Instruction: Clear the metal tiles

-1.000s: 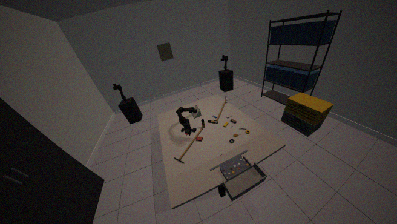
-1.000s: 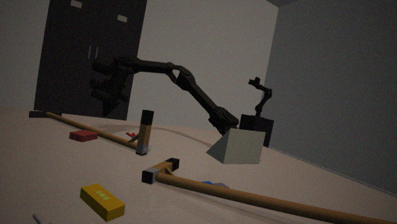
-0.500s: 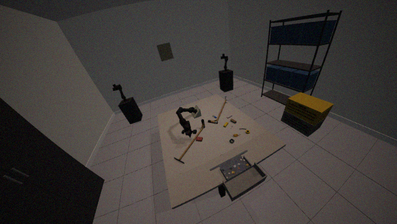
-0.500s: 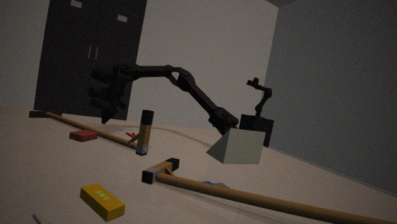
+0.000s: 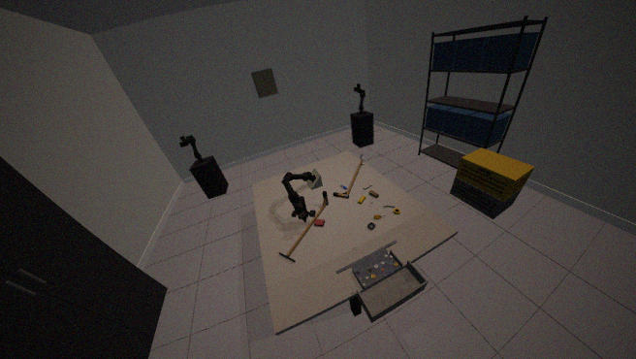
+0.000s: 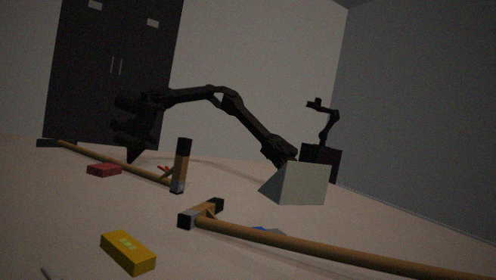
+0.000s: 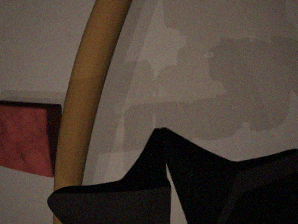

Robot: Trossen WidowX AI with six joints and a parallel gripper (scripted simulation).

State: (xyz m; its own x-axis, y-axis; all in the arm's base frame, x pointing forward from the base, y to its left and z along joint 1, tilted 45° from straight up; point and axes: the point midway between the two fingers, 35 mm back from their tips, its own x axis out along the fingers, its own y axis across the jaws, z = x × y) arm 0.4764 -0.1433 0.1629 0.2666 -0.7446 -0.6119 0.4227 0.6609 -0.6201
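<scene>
Right now my gripper tip is 6 cm short of the long scraper, 5 cm below it and 2 cm to the right of it. The rest, counted from my gripper tip: red block (10 cm to the left, 6 cm ahead); red clip (12 cm behind, 1 cm below); yellow block (52 cm to the left, 3 cm behind).
</scene>
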